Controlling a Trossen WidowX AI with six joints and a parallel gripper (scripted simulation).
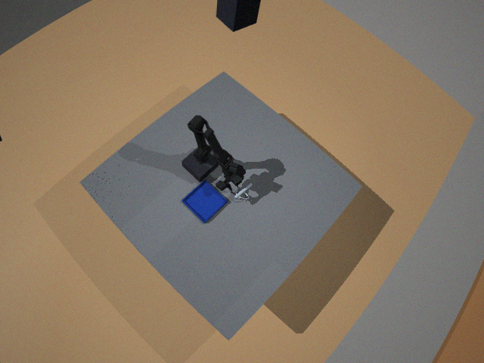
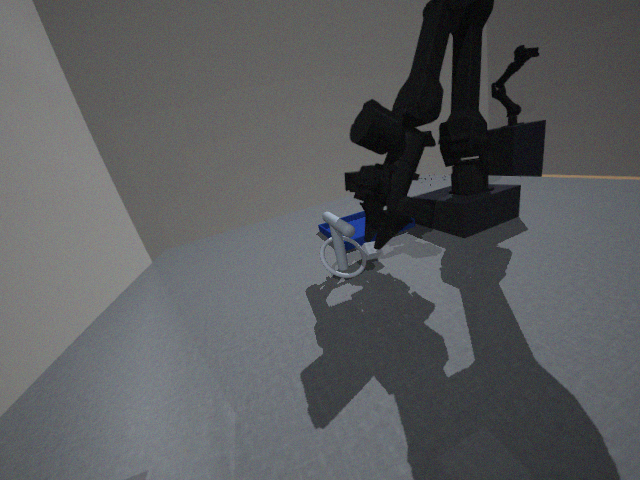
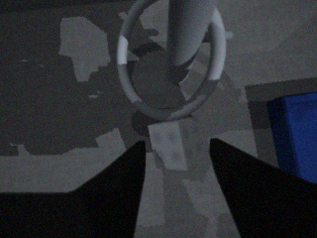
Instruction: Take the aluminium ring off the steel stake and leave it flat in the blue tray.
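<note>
The aluminium ring lies 5 cm ahead of my gripper tip and 1 cm to the left of it. From my gripper tip the other things lie so: blue tray (19 cm to the right, 4 cm behind, 2 cm below).
</note>
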